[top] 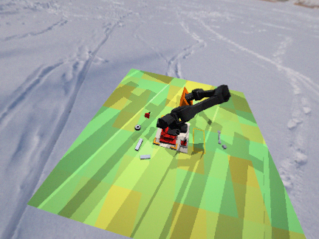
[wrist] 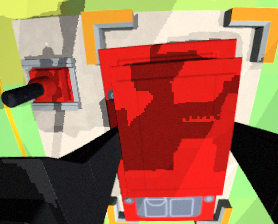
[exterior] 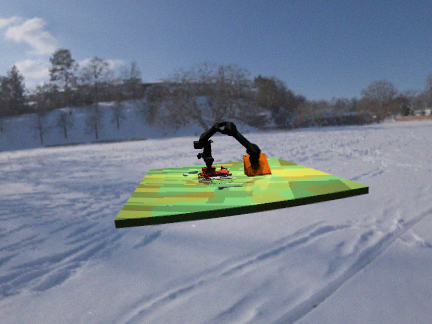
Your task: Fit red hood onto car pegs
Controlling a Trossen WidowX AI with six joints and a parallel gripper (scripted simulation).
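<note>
The red hood lies 10 mm above my gripper tip. Round my gripper tip: white jig 40 mm below, 30 mm behind, 20 mm to the left; wheel 220 mm to the right, 40 mm below, 10 mm behind; grey socket 110 mm to the left, 30 mm ahead, 20 mm below.
</note>
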